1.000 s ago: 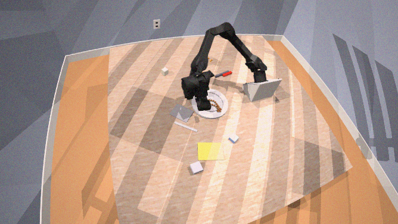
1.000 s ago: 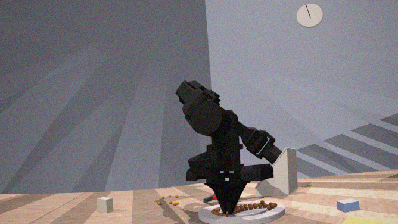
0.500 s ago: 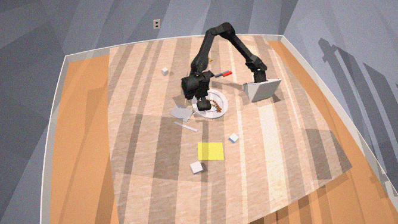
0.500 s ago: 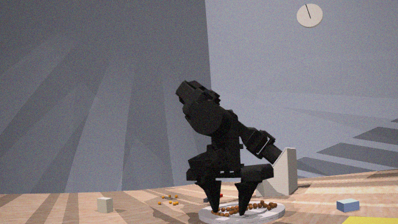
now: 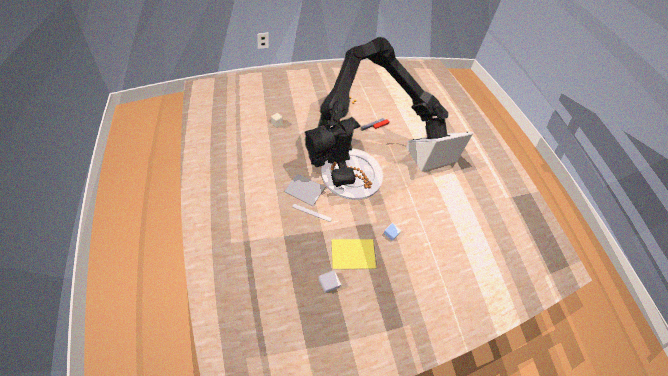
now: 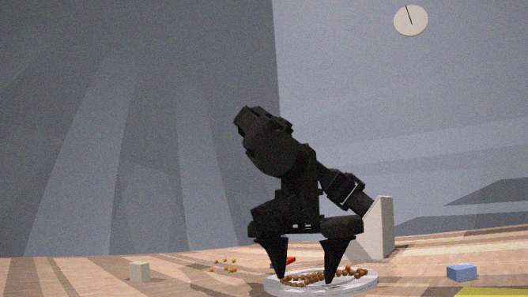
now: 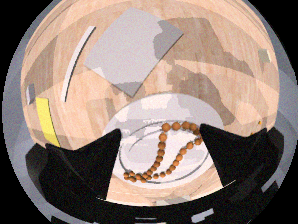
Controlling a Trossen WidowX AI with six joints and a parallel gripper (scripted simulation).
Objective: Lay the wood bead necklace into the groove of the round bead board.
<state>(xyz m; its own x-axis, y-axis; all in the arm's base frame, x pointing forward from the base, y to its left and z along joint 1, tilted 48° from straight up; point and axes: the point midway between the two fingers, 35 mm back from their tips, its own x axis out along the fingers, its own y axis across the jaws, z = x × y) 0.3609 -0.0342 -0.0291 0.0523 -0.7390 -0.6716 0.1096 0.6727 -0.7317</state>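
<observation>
Right now my gripper tip is 100 mm short of the grey sheet, 20 mm to the right of it and 20 mm above it. Round my gripper tip: yellow sheet (30 mm ahead, 260 mm to the left, 20 mm below); then blue block (100 mm behind, 230 mm to the left, 10 mm below); then stick (100 mm ahead, 100 mm to the left, 20 mm below).
</observation>
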